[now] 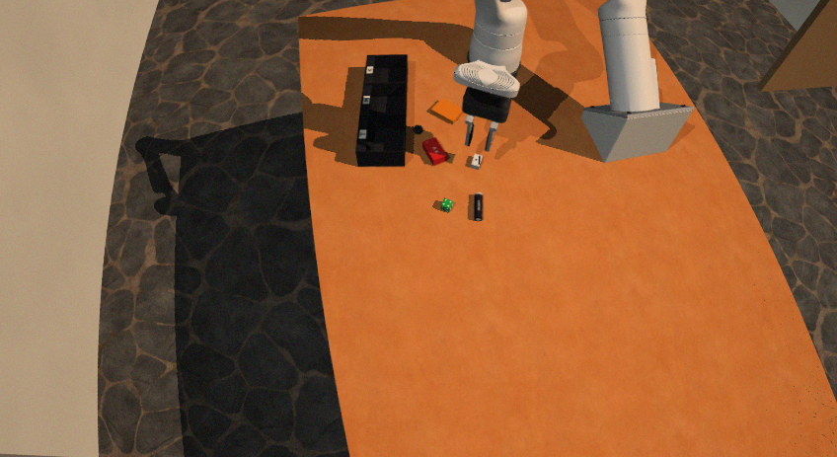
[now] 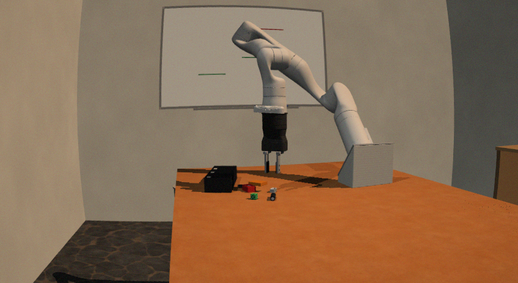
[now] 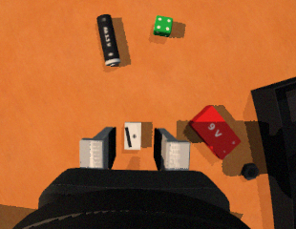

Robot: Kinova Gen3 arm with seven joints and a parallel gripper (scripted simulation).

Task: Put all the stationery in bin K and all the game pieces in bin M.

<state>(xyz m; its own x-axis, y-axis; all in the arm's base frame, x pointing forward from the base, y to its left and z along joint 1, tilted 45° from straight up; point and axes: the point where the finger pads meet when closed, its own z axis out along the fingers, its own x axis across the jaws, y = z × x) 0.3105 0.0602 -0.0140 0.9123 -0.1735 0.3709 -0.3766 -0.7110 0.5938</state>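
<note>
The grey-and-white piece is 7 cm below my hand. The rest, counted from my hand: green die (6 cm ahead, 9 cm to the left, 7 cm below); black cylinder (1 cm ahead, 9 cm to the left, 7 cm below); red 9V battery (7 cm ahead, 4 cm to the right, 7 cm below).
</note>
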